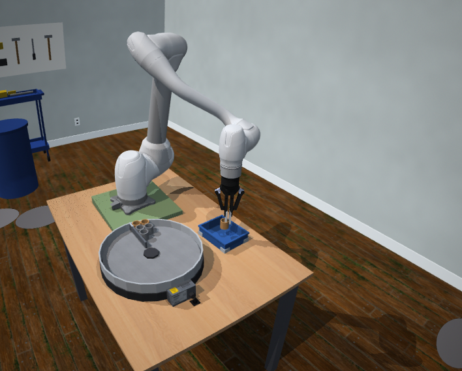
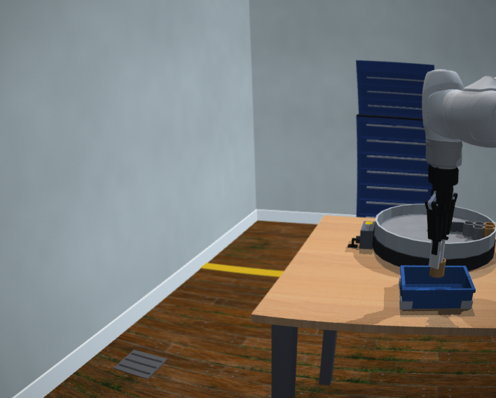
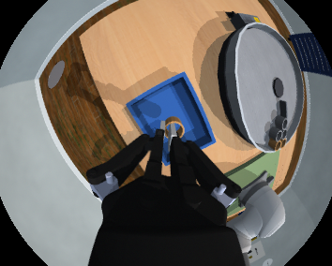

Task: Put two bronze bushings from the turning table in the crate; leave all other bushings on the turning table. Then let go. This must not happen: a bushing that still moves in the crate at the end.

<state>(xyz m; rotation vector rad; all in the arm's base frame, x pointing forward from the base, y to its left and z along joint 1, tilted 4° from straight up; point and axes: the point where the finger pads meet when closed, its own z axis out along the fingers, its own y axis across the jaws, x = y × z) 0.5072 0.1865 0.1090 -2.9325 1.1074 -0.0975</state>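
Now: hand 90 mm above the blue crate, 10 mm to the left of it and 10 mm past it. From my hand the other things lie so: grey turning table 370 mm to the right, 80 mm behind, 60 mm below.
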